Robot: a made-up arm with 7 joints.
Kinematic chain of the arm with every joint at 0, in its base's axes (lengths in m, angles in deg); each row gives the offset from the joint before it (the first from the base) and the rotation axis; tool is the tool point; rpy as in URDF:
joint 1: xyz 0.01 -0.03 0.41 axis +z
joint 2: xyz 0 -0.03 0.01 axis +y
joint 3: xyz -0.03 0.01 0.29 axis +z
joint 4: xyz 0.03 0 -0.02 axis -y
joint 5: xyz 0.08 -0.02 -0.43 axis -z
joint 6: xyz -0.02 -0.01 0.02 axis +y
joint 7: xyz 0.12 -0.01 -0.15 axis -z
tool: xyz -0.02 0.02 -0.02 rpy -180 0 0
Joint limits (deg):
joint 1: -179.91..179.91
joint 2: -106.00..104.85
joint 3: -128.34..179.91
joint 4: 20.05..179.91
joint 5: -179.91..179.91
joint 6: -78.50..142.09
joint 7: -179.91..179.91
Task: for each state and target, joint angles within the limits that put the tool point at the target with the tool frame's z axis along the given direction. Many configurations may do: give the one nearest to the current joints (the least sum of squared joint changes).
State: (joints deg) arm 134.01 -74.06 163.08 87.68 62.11 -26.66 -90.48
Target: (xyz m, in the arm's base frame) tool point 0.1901 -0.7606 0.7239 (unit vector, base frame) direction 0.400 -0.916 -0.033
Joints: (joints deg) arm 118.67 -25.07 166.19 116.00 70.59 8.09 -93.80
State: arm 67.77 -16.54 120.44 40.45 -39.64 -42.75 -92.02
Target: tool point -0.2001 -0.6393 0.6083 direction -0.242 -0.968 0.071
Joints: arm 102.37 -18.17 142.86 70.74 -12.95 -40.46 -89.69
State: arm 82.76 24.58 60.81 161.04 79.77 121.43 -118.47
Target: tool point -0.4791 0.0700 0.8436 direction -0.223 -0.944 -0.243
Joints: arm 100.11 16.72 61.87 119.86 64.85 105.60 -119.64
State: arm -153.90 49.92 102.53 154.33 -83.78 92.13 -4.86
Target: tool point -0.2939 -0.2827 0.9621 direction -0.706 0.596 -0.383
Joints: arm -171.31 10.91 82.50 126.95 -101.51 129.67 -6.97
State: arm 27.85 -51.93 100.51 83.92 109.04 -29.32 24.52
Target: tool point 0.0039 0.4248 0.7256 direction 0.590 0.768 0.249
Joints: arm 7.98 -51.17 75.09 69.50 99.43 -25.94 24.65
